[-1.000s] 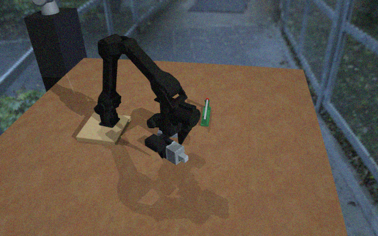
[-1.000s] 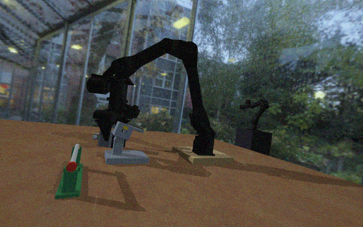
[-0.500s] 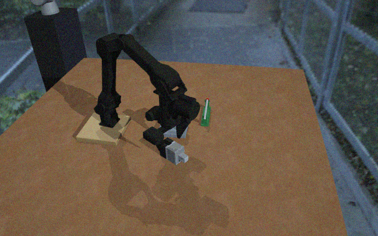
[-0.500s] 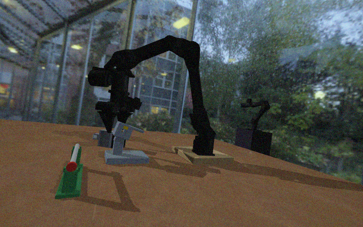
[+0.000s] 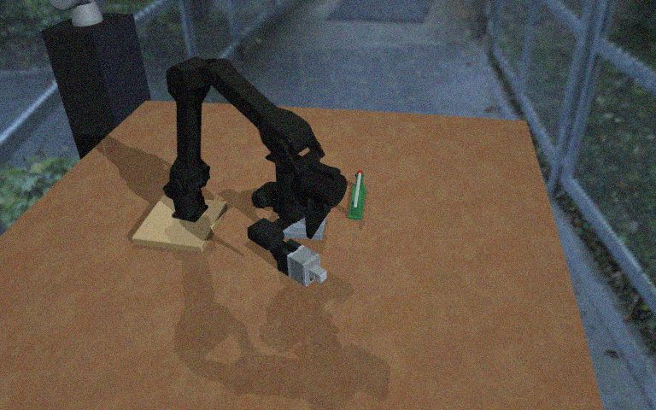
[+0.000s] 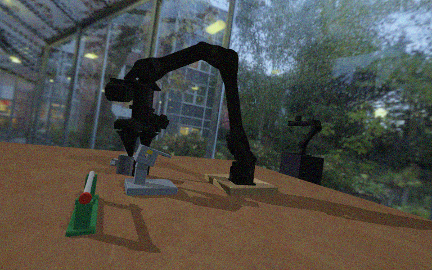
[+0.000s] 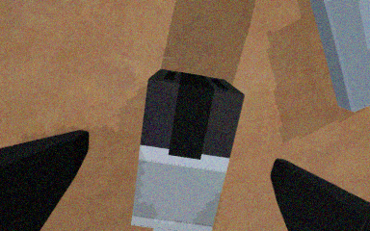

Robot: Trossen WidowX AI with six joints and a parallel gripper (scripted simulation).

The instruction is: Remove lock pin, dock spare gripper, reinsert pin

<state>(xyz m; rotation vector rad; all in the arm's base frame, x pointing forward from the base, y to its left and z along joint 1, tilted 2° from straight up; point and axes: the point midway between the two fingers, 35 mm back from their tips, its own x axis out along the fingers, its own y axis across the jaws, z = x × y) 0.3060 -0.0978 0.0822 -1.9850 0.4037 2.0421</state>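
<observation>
My gripper tip is now 2 cm short of the spare gripper, 1 cm to the left of it and 3 cm above it. The rest, counted from my gripper tip: socket 4 cm behind, 14 cm to the left, 1 cm below; then green cradle 5 cm ahead, 28 cm to the left, 4 cm below.
</observation>
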